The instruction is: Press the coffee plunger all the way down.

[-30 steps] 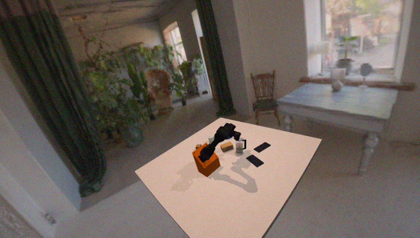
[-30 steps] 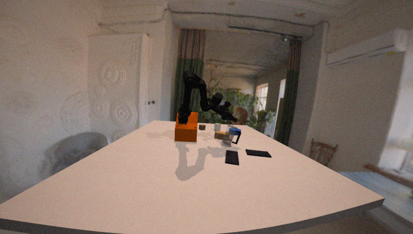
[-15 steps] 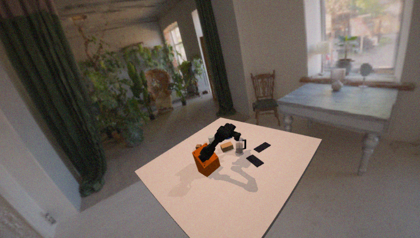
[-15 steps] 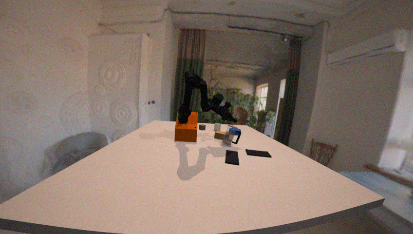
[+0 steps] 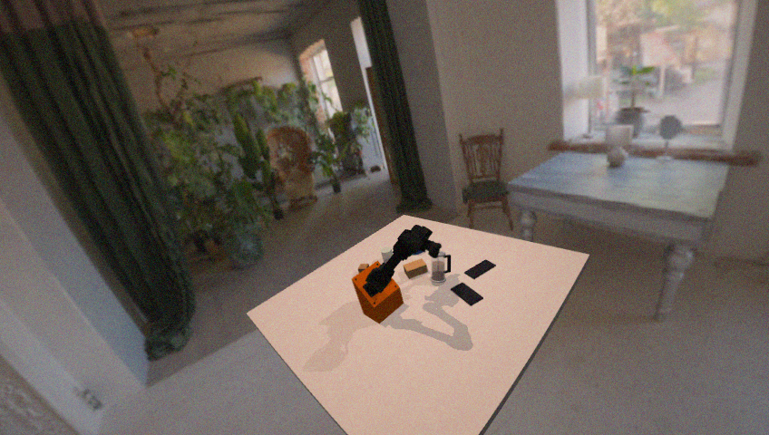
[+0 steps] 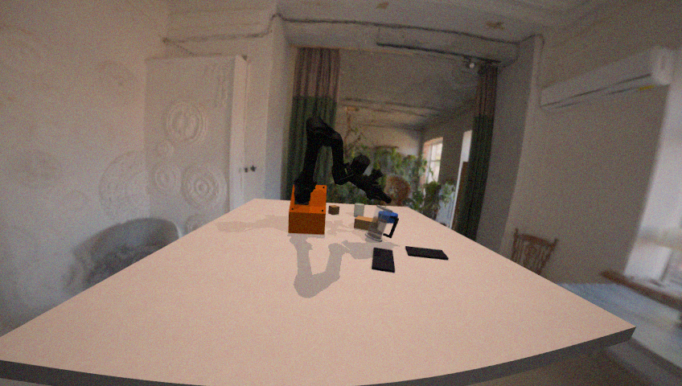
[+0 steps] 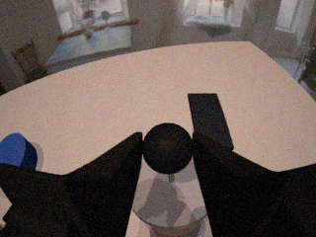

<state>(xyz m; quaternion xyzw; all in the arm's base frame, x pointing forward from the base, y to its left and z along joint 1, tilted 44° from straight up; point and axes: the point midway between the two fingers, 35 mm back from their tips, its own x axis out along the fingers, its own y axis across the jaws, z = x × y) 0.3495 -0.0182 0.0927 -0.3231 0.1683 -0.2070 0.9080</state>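
My gripper tip is 90 mm above the coffee press, 20 mm past it and 10 mm to the left of it. The rest, counted from my gripper tip: small brown cube 410 mm to the left, 210 mm behind, 160 mm below; then tan block 160 mm below, 150 mm to the left, 50 mm behind.
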